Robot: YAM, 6 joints.
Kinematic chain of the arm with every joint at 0, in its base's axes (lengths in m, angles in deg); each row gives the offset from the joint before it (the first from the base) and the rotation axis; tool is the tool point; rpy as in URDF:
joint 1: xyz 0 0 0.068 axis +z
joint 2: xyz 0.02 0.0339 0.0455 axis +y
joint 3: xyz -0.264 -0.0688 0 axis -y
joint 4: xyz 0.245 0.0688 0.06 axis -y
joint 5: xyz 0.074 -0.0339 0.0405 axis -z
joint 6: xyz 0.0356 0 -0.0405 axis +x
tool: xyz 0 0 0 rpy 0 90 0
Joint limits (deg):
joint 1: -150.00..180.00
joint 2: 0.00..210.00
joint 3: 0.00..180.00
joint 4: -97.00..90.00
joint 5: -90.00..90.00
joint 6: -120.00..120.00
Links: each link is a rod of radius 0.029 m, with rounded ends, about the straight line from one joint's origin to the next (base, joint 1, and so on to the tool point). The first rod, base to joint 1, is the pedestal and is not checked.
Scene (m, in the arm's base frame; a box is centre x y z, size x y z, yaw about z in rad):
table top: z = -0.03
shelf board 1: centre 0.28 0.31 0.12 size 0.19 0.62 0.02 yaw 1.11
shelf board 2: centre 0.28 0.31 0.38 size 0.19 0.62 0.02 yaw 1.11
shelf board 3: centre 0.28 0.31 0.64 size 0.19 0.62 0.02 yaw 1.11
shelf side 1: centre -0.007 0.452 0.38 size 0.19 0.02 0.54 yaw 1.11
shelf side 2: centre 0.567 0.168 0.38 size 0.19 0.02 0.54 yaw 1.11
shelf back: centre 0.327 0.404 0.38 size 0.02 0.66 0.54 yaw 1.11
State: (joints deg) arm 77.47 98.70 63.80 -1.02 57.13 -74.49
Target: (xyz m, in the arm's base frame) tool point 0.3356 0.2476 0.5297
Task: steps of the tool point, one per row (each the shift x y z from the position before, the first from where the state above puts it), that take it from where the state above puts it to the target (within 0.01 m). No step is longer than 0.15 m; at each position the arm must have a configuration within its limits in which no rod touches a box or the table.
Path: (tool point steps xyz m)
1: 0.0876 -0.0776 0.0073
2: 0.0512 -0.0950 0.0035
3: 0.0138 -0.0976 0.0000
4: -0.0194 -0.0871 -0.0036
5: -0.0439 -0.0666 -0.0069
6: -0.0575 -0.0410 -0.0100
7: -0.0598 -0.0147 -0.0128
8: 0.0794 0.0036 0.0796
9: 0.0672 0.0466 0.0841
10: 0.0342 0.0758 0.0832
11: -0.0076 0.0828 0.0766
12: 0.0495 0.0750 0.0106
13: 0.0313 0.0879 -0.0106

